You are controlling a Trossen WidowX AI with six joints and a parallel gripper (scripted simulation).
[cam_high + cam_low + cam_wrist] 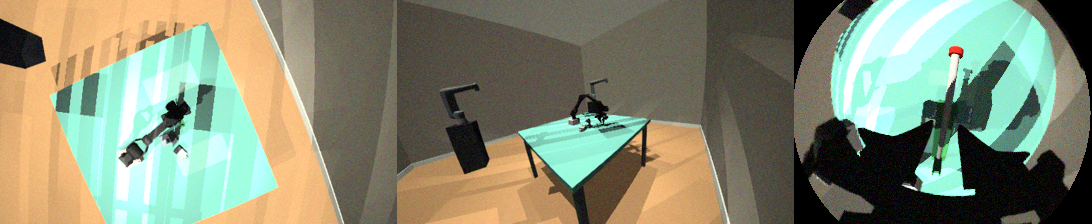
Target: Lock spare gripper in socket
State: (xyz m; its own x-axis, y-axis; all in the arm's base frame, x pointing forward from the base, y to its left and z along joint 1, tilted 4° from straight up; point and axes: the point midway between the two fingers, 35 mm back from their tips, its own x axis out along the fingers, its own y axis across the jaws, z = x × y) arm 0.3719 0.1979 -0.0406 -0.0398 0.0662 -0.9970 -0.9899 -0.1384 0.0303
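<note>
My gripper tip is 4 cm to the left of the green bar. The rest, counted from my gripper tip: spare gripper 4 cm behind, 28 cm to the right; then grey mount 9 cm behind, 16 cm to the right, 3 cm above.
</note>
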